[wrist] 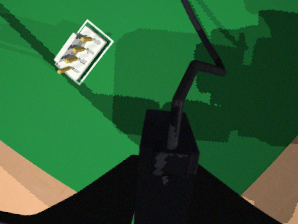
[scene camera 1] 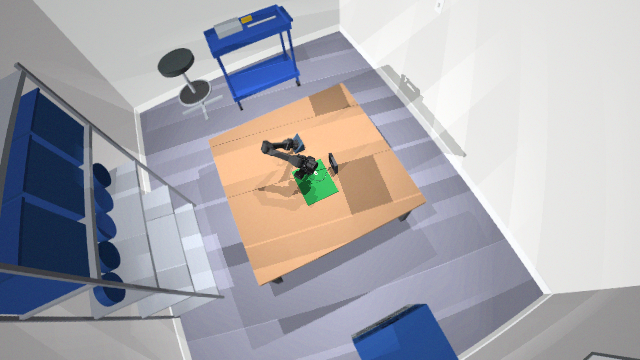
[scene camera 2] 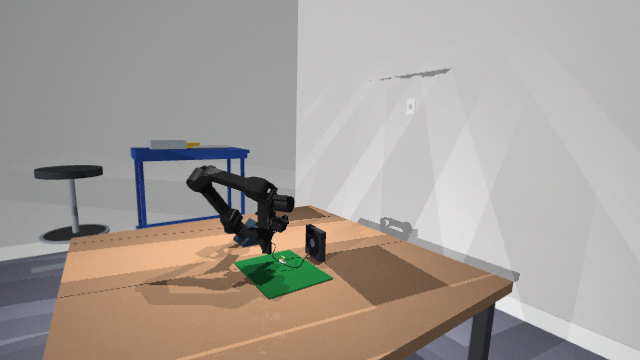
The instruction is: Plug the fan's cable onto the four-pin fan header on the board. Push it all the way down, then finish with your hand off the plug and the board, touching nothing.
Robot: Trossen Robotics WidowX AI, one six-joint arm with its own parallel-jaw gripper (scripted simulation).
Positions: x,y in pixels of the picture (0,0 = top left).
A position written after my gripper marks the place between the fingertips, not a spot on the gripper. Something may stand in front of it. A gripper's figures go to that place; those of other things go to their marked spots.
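Labels:
My gripper (wrist: 161,166) is 10 cm from the lens. A white four-pin fan header (wrist: 92,48) is 15 cm from the lens, and a green circuit board (wrist: 76,133) is 17 cm from the lens.

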